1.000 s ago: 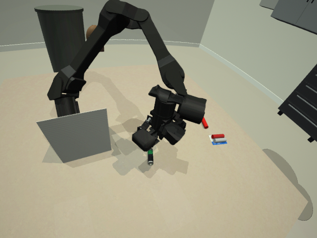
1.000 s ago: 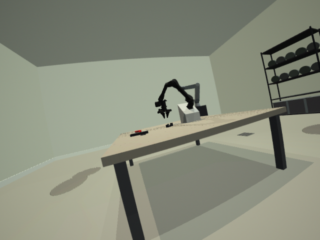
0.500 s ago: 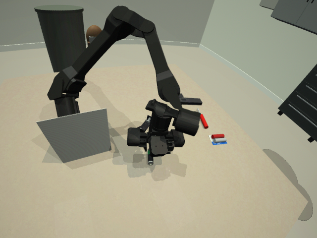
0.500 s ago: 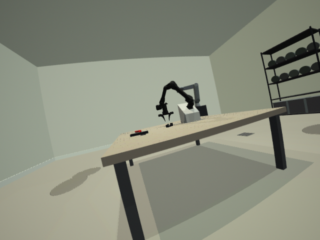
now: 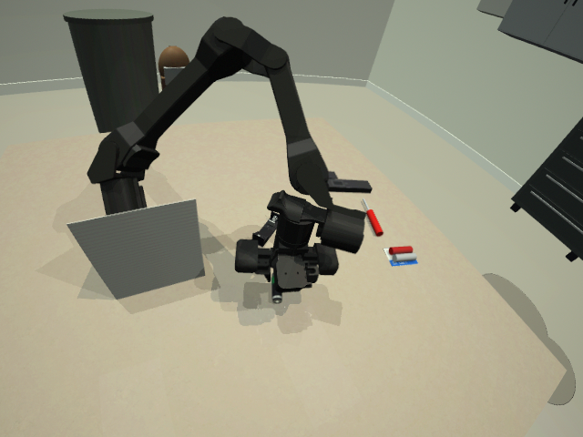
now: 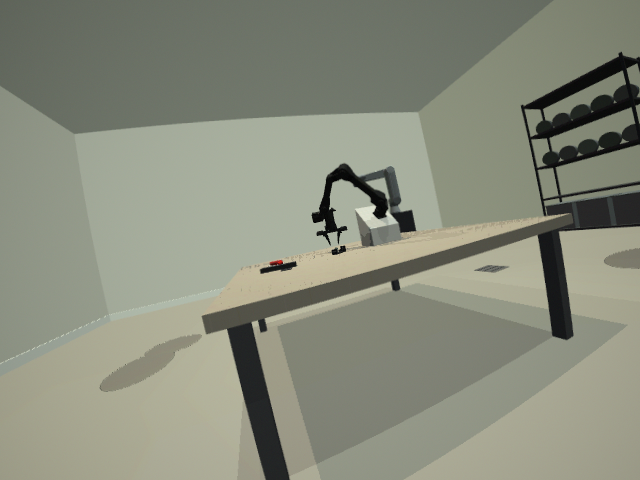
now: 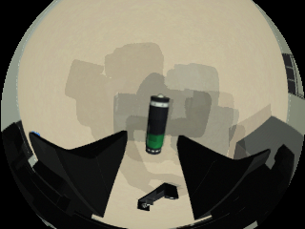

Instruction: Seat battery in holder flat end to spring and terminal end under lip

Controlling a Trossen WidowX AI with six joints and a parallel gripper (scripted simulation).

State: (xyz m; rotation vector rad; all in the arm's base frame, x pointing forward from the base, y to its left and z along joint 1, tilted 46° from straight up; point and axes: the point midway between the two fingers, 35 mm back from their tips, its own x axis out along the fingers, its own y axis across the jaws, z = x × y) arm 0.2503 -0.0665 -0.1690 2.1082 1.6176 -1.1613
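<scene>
Now: gripper tip 3 cm above the battery. From my gripper tip the other things lie so: red-handled screwdriver: 38 cm ahead, 10 cm to the left, 3 cm below.
</scene>
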